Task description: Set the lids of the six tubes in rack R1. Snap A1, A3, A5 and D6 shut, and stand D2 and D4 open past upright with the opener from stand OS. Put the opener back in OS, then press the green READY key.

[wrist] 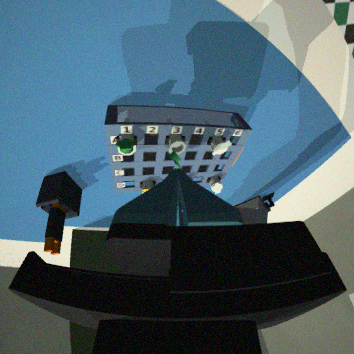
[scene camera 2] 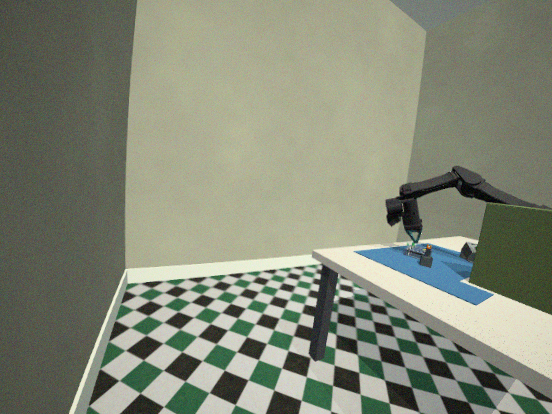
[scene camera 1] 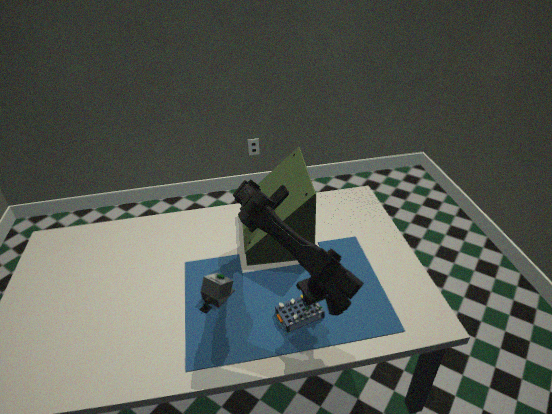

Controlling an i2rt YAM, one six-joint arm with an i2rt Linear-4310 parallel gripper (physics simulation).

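Places are measured from the arm's base along level axes (x ahead, y left, z up), in millimetres.
Pixels of known places: gripper, fingertip midpoint: [wrist: 177, 174] [scene camera 2: 416, 243] [scene camera 1: 304, 305]; arm's base, link origin: [scene camera 2: 540, 249].
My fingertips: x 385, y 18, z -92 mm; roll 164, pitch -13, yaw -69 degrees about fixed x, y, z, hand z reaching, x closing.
Ahead of a thing's pixels: the offset from my fingertips to its top centre. "pt": to the spot under its first point. Level surfaces: height alone.
Rack R1 @(dx -11, dy -16, dz +2 mm) [scene camera 1: 306, 324] [scene camera 2: 413, 253] [wrist: 150, 114] stands on the blue mat. In the wrist view, A1 has a green lid @(dx +21, dy +43, dz +2 mm) [wrist: 126, 146], A3 a pale round mouth with a green lid @(pt dx +12, dy +6, dz -4 mm) [wrist: 174, 159] beside it, and A5 a white lid @(dx +22, dy -36, dz -14 mm) [wrist: 221, 146]. A yellow lid @(dx -45, dy +11, dz -14 mm) [wrist: 145, 190] shows at D2 and a white lid @(dx -32, dy -65, dz -12 mm) [wrist: 216, 187] near D6; D4 is hidden behind the fingers. My gripper [scene camera 2: 414, 242] [wrist: 177, 174] is shut and empty, its tips just above the rack near A3's lid. The orange-ended opener [wrist: 52, 239] [scene camera 2: 429, 247] stands in black stand OS @(dx -94, dy +106, dz -16 mm) [wrist: 59, 192] [scene camera 2: 426, 261]. The green READY key @(dx -165, dy -246, dz +28 mm) [scene camera 1: 220, 276] tops a grey box.
The grey key box @(pt dx -127, dy -247, dz +11 mm) [scene camera 1: 217, 289] [scene camera 2: 468, 251] [wrist: 252, 209] stands on the blue mat @(dz -56 mm) [scene camera 1: 205, 350] [scene camera 2: 450, 285] [wrist: 45, 75], away from the rack. A tall slanted green panel [scene camera 1: 295, 172] [scene camera 2: 515, 250] [wrist: 90, 250] rises behind the mat, near the arm. The white table's edge lies beyond the rack.
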